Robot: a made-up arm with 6 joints. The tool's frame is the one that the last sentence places.
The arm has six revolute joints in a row. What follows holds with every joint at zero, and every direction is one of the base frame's.
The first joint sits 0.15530 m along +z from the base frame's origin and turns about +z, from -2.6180 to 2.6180 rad.
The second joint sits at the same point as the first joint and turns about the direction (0.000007, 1, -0.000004), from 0.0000 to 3.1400 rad.
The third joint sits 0.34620 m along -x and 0.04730 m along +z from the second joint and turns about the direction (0.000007, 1, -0.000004), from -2.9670 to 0.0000 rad.
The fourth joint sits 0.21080 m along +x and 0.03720 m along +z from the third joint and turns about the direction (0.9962, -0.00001, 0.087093), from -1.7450 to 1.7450 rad.
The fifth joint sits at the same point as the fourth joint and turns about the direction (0.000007, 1, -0.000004), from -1.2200 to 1.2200 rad.
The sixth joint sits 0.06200 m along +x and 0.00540 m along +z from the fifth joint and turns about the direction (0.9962, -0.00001, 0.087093), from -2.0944 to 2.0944 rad.
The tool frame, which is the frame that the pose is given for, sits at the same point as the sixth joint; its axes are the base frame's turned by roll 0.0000, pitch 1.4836 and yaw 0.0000 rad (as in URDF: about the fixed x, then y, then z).
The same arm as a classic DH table. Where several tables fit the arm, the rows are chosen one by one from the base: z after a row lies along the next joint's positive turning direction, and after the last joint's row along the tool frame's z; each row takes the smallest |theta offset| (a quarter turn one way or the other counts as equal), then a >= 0, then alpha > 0; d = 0 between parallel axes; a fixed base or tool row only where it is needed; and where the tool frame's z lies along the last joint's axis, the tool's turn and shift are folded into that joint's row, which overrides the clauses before.
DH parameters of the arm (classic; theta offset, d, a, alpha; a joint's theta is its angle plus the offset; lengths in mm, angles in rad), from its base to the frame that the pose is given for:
joint 1: 0 155.3 0 -1.5708
joint 2: 0.1358 0 -349.4 0
joint 3: 1.3478 0 -18.7 1.5708
joint 4: 0 213.2 0 -1.5708
joint 5: 0 0 0 1.5708
joint 6: 0 62.2 0 0
Joint limits (rad, base to tool): -2.618..2.618 0..3.14 -2.967..0 -1.745..1.745 -1.22..1.22 -2.0944..2.0944

